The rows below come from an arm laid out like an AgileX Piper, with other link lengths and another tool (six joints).
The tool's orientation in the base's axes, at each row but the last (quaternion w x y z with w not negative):
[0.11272, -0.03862, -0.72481, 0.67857]
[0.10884, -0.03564, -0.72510, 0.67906]
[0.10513, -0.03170, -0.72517, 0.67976]
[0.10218, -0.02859, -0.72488, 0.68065]
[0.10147, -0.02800, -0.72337, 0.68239]
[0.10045, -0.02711, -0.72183, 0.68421]
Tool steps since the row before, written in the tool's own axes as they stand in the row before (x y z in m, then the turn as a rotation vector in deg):
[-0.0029, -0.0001, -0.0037, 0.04, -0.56, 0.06]
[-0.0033, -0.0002, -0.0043, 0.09, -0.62, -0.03]
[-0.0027, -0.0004, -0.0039, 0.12, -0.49, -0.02]
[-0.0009, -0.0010, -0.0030, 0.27, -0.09, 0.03]
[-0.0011, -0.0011, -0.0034, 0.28, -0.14, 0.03]
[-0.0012, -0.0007, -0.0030, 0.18, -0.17, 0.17]
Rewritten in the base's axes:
[0.0036, 0.0030, 0.0000, 0.00, -0.09, 0.56]
[0.0041, 0.0035, 0.0001, -0.02, 0.00, 0.63]
[0.0034, 0.0033, 0.0003, -0.07, 0.01, 0.50]
[0.0015, 0.0027, 0.0011, -0.26, 0.01, 0.12]
[0.0018, 0.0031, 0.0011, -0.27, 0.01, 0.17]
[0.0018, 0.0027, 0.0007, -0.19, -0.15, 0.18]

